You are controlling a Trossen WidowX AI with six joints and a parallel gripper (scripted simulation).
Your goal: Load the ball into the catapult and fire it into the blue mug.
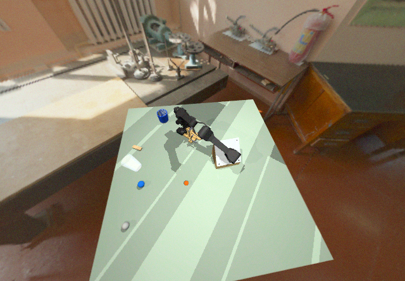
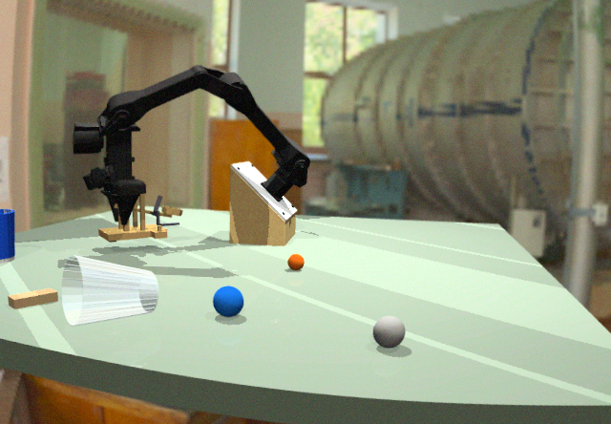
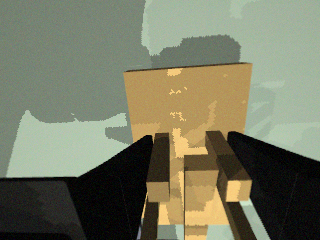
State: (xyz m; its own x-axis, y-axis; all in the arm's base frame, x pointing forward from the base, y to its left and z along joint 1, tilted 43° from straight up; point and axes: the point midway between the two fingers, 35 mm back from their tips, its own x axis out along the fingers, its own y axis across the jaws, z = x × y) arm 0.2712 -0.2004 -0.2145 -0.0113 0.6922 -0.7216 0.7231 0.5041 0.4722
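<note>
The orange ball lies 7 cm ahead of my gripper tip, 40 cm to the left of it and 5 cm below it. The rest, counted from my gripper tip: blue mug: 19 cm ahead, 21 cm to the right, 3 cm below; then wooden catapult: 4 cm behind, 6 cm to the left, 2 cm above; then small wooden block: 42 cm ahead, 4 cm to the left, 5 cm below.
</note>
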